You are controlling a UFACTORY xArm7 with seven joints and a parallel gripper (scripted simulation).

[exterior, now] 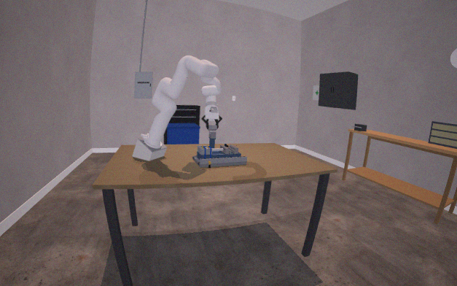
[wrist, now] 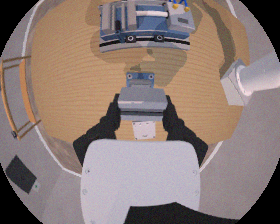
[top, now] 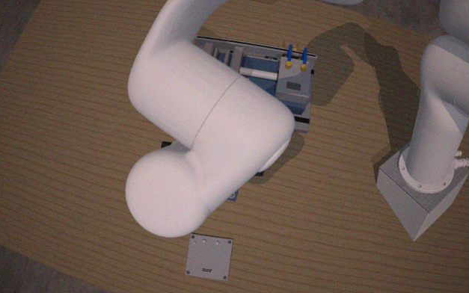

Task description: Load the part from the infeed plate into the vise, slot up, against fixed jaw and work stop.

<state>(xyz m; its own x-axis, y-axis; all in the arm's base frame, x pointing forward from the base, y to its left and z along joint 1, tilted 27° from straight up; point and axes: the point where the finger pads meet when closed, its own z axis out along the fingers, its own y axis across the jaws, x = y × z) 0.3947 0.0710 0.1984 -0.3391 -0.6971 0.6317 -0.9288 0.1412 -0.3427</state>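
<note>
Now: the part right at my hand. Round my hand: work stop post 16 cm to the right, 14 cm below, 2 cm ahead; then work stop 18 cm to the right, 10 cm below, 1 cm ahead; then moving jaw 22 cm to the right, 12 cm below, 3 cm behind.
</note>
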